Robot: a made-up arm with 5 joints.
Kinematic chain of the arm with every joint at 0, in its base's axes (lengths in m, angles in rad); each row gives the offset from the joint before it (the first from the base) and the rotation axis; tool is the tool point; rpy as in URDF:
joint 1: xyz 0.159 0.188 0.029 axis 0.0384 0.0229 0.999
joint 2: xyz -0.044 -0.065 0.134 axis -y
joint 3: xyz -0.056 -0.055 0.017 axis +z
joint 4: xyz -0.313 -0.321 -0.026 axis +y
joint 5: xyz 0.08 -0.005 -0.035 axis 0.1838 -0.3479 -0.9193
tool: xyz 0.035 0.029 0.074 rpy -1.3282 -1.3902 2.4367
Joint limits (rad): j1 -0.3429..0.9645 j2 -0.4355..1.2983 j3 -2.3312..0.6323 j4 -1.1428..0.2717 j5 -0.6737..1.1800
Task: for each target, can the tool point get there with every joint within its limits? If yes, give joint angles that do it. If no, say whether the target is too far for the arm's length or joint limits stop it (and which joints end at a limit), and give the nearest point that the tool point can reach.
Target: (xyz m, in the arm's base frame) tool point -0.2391 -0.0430 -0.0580
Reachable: yes | joints 0.4655 0.7271 -1.0359 -0.9846 0.0669
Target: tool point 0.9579 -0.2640 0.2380
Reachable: no: too far | nearest point 0.5870 -0.2423 0.2687 | short by 0.373 m
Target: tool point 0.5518 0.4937 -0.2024
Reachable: no: joint limits stop it (at a limit: joint 1, joint 2, joint 4, joint 5) | nearest point 0.1382 0.4678 -0.0317 | short by 0.448 m
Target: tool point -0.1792 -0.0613 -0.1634
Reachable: yes | joints -0.1194 1.0808 -0.5038 -0.4202 0.4669
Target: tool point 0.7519 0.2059 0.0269
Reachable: no: joint limits stop it (at a limit: joint 1, joint 2, joint 3, joint 4, joint 5) | nearest point 0.5096 -0.1160 0.0804 | short by 0.406 m
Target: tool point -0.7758 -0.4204 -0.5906
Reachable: no: too far | nearest point -0.2820 -0.1041 -0.1617 | short by 0.727 m
